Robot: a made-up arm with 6 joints. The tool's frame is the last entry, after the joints. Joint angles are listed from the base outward.
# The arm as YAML. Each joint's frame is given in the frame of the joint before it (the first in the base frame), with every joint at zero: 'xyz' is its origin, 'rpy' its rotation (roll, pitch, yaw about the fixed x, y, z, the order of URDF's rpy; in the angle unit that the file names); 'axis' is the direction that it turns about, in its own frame. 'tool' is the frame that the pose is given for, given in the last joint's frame.
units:
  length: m
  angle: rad
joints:
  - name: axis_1
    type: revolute
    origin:
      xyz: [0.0, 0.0, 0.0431]
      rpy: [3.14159, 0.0, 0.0]
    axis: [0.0, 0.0, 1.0]
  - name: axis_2
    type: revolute
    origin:
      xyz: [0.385, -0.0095, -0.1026]
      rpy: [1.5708, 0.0, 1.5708]
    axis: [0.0, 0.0, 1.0]
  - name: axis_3
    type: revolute
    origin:
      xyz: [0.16, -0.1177, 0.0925]
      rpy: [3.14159, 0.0, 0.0]
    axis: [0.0, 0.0, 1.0]
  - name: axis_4
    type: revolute
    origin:
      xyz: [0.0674, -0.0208, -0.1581]
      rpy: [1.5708, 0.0, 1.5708]
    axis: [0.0, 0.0, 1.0]
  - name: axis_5
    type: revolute
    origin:
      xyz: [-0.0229, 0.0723, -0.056]
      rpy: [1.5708, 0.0, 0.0]
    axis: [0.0, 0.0, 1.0]
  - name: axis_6
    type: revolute
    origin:
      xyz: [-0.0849, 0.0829, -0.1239]
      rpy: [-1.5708, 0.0, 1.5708]
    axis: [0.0, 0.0, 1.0]
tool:
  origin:
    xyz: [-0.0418, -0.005, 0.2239]
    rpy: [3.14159, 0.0, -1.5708]
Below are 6 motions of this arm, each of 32 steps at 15 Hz.
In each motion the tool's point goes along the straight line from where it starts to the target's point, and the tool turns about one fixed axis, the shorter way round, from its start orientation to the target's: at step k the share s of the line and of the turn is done. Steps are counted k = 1, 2, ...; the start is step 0. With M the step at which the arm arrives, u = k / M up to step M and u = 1 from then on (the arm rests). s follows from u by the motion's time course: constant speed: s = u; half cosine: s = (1 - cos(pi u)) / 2; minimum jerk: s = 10 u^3 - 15 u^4 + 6 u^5.
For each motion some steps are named. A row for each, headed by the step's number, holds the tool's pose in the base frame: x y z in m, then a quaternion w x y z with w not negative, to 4 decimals.
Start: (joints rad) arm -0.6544 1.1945 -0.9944 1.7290 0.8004 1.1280
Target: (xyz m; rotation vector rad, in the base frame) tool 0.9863 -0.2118 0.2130 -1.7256 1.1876 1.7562
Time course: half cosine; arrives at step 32
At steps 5, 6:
5: 0.8474 0.4189 0.2452 0.0757 -0.8567 -0.1020 0.4999
6: 0.8511 0.4020 0.2443 0.0797 -0.8543 -0.0874 0.5062

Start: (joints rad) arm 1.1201 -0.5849 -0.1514 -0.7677 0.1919 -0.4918
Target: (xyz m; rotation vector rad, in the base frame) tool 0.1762 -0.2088 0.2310 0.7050 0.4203 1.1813
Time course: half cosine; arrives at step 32
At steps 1, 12, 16, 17, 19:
1: 0.0172 -0.2707 0.2264 0.8407 0.1804 0.3274 -0.3918
12: 0.0660 -0.2517 0.2278 0.9081 0.2528 0.3176 -0.1032
16: 0.0965 -0.2398 0.2287 0.9073 0.2864 0.2962 0.0838
17: 0.1043 -0.2368 0.2289 0.9017 0.2934 0.2890 0.1315
19: 0.1197 -0.2308 0.2294 0.8845 0.3050 0.2728 0.2240

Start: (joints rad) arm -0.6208 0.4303 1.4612 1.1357 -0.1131 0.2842
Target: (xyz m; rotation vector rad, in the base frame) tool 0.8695 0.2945 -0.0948 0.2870 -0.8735 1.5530
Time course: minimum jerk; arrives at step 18
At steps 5, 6, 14, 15, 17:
5: 0.9733 0.1133 0.0724 0.6645 -0.1571 -0.6080 0.4050
6: 0.9643 0.1290 0.0579 0.6661 -0.1332 -0.5927 0.4327
14: 0.8787 0.2785 -0.0800 0.6292 0.1001 -0.4040 0.6564
15: 0.8738 0.2871 -0.0879 0.6243 0.1133 -0.3911 0.6667
17: 0.8697 0.2942 -0.0945 0.6199 0.1243 -0.3803 0.6749

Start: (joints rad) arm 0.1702 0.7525 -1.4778 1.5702 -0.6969 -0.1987
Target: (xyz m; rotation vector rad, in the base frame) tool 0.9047 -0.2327 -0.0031 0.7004 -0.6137 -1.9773
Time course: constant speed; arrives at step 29
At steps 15, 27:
15: 0.8923 -0.1276 0.0307 0.4921 0.3760 -0.2098 -0.7566
27: 0.9029 -0.2177 0.0017 0.4650 0.2979 -0.2439 -0.7973

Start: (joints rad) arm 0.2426 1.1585 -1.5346 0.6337 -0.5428 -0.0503
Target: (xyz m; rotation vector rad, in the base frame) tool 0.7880 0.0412 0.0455 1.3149 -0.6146 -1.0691
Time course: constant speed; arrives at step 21
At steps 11, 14, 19, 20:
11: 0.7274 0.0295 0.1534 0.5347 0.7073 -0.1947 -0.4194
14: 0.7456 0.0330 0.1211 0.5625 0.6690 -0.2173 -0.4346
19: 0.7759 0.0389 0.0671 0.6049 0.6007 -0.2535 -0.4571
20: 0.7819 0.0400 0.0563 0.6129 0.5864 -0.2604 -0.4612

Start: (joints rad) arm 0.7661 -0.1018 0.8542 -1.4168 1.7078 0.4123
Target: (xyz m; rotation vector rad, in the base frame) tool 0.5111 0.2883 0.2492 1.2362 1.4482 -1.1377
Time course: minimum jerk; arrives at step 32
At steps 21, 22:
21: 0.5149 0.1577 0.2197 0.4165 0.4757 0.4954 -0.5957
22: 0.5142 0.1841 0.2257 0.4233 0.4815 0.5146 -0.5693

